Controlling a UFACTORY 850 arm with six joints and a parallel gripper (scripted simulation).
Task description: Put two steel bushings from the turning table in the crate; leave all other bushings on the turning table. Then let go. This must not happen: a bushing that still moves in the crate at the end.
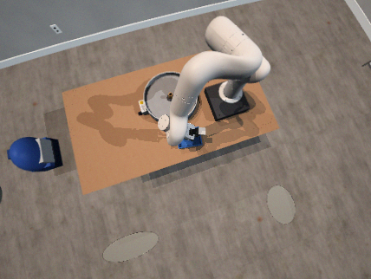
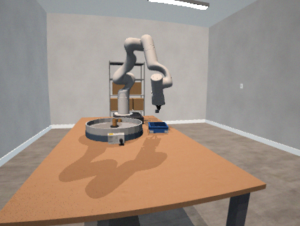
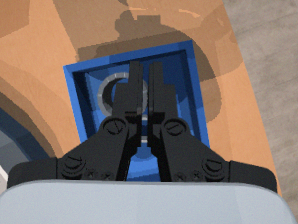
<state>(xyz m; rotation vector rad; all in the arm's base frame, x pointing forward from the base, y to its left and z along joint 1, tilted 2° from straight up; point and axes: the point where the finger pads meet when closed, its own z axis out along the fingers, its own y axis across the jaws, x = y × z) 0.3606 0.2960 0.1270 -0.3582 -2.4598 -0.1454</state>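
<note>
Now: hand 16 cm above the blue crate, 4 cm short of it and 1 cm to the left of it. From my hand the other things lie so: grey turning table: 36 cm to the right, 13 cm below, 11 cm ahead.
</note>
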